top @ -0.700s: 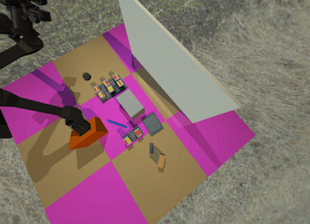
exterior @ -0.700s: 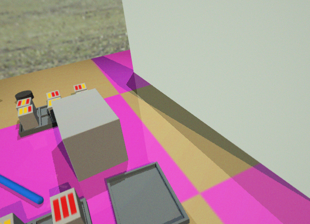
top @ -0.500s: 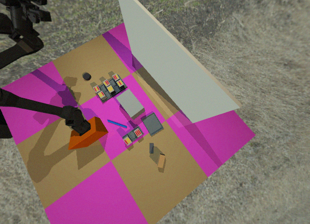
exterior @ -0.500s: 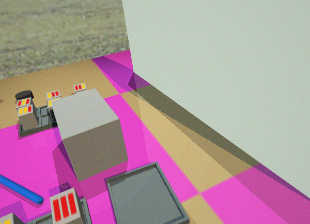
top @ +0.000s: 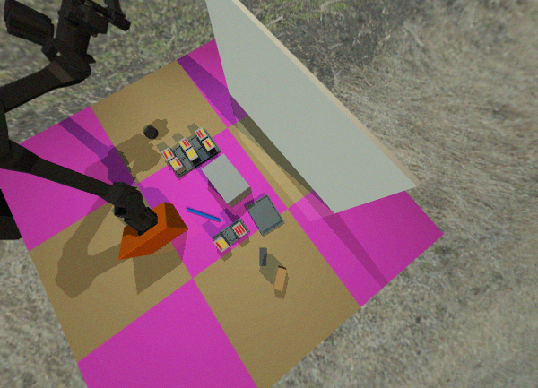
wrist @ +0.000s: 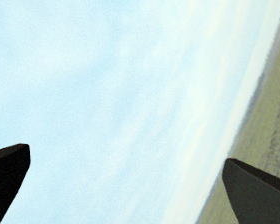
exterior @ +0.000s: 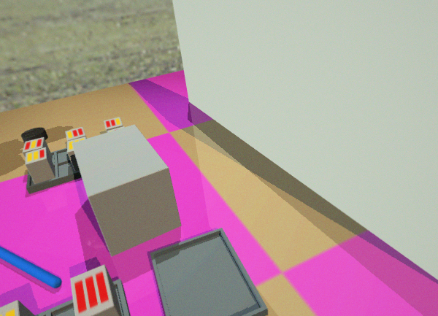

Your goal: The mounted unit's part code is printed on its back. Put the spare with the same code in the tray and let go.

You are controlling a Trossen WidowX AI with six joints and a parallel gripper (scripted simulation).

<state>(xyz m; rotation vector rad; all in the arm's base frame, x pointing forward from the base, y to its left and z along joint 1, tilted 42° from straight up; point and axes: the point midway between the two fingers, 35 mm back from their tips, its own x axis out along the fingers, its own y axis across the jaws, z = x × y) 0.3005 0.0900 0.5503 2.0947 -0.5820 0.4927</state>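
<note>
The spare is 130 mm behind my gripper tip, 630 mm to the right of it and 440 mm below it. From my gripper tip the other things lie so: dark wall panel: 200 mm ahead, 450 mm to the right, 260 mm below; mounted unit: 50 mm behind, 450 mm to the right, 430 mm below; blue rod: 200 mm behind, 490 mm to the right, 470 mm below.
</note>
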